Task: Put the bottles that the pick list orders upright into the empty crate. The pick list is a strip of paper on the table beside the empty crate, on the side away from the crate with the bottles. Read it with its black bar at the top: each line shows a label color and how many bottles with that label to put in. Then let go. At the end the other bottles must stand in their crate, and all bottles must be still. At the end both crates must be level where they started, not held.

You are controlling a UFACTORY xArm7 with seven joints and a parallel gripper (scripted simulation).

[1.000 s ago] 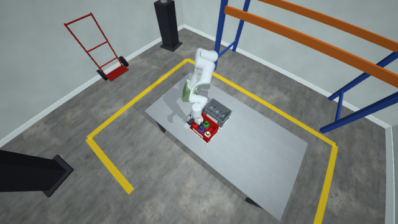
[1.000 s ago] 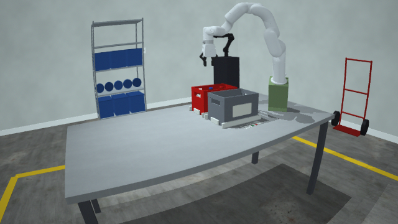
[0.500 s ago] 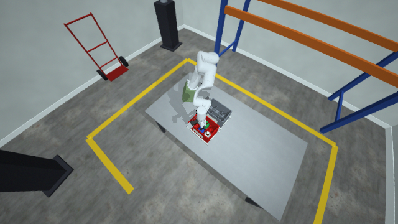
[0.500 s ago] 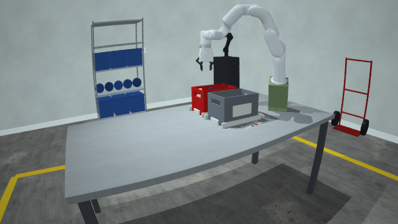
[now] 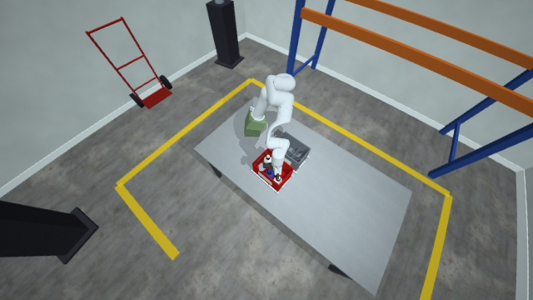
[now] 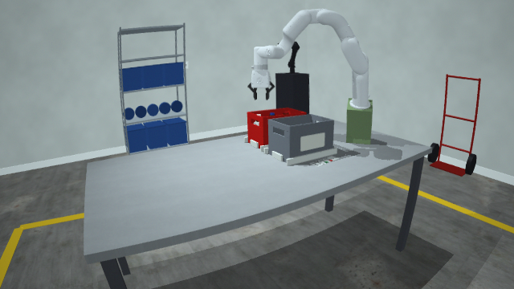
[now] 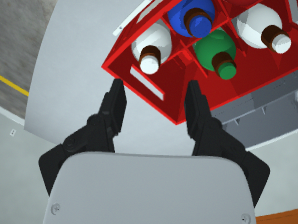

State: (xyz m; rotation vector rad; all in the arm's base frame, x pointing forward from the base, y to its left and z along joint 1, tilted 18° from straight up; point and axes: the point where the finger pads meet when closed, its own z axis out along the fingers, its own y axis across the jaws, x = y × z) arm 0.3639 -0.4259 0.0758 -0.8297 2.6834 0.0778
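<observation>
The white-label bottle lies 17 cm below my hand, 3 cm ahead of it and 1 cm to the left of it. The rest, counted from my hand: red crate (18 cm below, 7 cm to the left, 5 cm behind); green-labelled bottle (17 cm below, 11 cm to the left, 4 cm behind); blue-capped bottle (17 cm below, 6 cm behind, 2 cm to the left).
</observation>
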